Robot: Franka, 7 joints.
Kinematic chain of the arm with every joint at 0, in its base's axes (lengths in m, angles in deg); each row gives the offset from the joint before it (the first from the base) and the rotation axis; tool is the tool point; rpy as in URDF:
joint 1: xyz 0 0 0.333 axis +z
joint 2: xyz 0 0 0 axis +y
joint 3: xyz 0 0 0.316 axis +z
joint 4: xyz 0.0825 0 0 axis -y
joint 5: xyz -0.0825 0 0.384 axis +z
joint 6: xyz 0 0 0 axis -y
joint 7: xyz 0.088 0 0 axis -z
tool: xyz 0 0 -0.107 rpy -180 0 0
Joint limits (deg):
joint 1: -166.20..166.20
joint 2: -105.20..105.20
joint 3: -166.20..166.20
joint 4: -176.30..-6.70
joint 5: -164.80..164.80
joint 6: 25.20..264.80
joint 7: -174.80..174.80
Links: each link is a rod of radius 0.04 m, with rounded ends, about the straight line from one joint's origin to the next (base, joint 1, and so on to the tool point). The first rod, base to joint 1, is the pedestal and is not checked.
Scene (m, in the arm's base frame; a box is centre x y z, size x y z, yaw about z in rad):
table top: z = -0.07
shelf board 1: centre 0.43 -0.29 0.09 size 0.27 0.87 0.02 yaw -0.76
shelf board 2: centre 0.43 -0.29 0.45 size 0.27 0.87 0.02 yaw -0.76
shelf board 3: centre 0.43 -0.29 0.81 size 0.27 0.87 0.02 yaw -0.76
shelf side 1: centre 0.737 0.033 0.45 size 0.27 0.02 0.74 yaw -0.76
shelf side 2: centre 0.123 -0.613 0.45 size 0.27 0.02 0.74 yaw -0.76
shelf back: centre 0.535 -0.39 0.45 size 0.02 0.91 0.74 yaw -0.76
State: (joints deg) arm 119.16 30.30 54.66 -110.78 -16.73 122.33 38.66
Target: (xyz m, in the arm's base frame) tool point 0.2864 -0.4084 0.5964
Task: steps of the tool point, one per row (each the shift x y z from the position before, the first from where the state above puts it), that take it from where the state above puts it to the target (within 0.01 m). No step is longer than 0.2 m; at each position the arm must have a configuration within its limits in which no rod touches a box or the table.
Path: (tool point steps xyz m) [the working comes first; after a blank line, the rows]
Joints at the target: 166.20 21.95 144.44 -118.67 -9.76 122.58 38.66
Straight joint move there: touches shelf side 2.

1: 0.0287 -0.1928 0.0020
2: 0.0848 -0.1580 0.0341
3: 0.1218 -0.1041 0.0563
4: 0.1360 -0.0421 0.0657
5: 0.1292 0.0164 0.0616
6: 0.1062 0.0623 0.0463
7: 0.0743 0.0898 0.0235
8: 0.0410 -0.0540 0.0115
9: 0.0473 -0.0515 0.0030
10: 0.0529 -0.0459 -0.0044
11: 0.0577 -0.0376 -0.0101

